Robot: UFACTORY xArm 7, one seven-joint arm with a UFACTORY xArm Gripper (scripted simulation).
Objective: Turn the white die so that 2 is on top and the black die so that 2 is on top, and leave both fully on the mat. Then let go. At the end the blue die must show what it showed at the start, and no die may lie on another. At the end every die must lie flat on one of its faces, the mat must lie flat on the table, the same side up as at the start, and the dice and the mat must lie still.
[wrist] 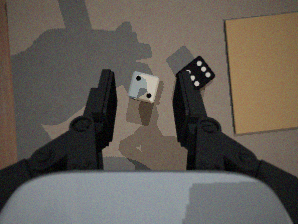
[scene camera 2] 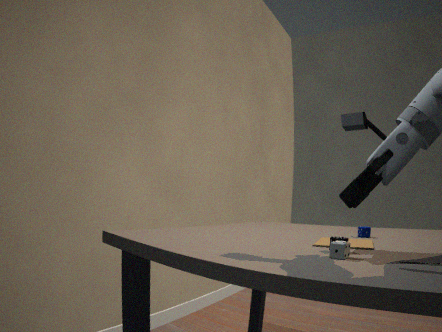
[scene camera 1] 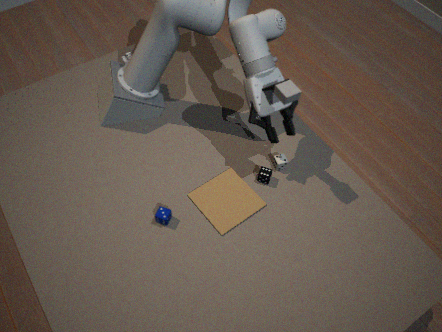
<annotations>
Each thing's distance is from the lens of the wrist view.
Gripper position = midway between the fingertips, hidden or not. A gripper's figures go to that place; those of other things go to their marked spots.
gripper point(wrist: 145, 86): 14 cm
white die point(wrist: 143, 87): 21 cm
</annotations>
